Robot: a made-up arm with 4 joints.
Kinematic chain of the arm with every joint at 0, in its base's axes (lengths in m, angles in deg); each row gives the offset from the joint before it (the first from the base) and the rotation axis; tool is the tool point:
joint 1: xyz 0 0 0.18 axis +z
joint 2: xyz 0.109 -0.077 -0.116 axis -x
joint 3: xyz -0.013 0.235 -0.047 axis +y
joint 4: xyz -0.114 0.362 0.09 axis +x
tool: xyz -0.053 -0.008 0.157
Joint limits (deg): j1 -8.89..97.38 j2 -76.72..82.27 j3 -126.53..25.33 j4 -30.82..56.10
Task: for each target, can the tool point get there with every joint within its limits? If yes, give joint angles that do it. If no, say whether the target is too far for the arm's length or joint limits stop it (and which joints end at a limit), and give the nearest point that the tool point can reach.
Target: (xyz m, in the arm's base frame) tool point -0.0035 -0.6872 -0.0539
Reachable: no: joint limits stop it (at a limit: joint 1, joint 2, joint 3, joint 4) | nearest point 0.0117 -0.3006 -0.4321 | short by 0.541 m
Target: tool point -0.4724 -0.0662 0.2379
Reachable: yes | joints 75.21 -30.23 -67.15 20.65
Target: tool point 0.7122 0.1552 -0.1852
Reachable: no: joint limits stop it (at a limit: joint 2, joint 3, joint 4) | nearest point 0.2939 0.0641 -0.4321 | short by 0.494 m
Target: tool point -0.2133 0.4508 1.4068
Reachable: no: too far | nearest point -0.0866 0.1830 0.7180 | short by 0.750 m
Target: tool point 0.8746 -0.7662 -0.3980
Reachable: no: too far | nearest point 0.2425 -0.2125 -0.5047 | short by 0.847 m
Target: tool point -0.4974 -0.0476 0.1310
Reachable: yes | joints 84.57 -32.74 -100.12 29.09
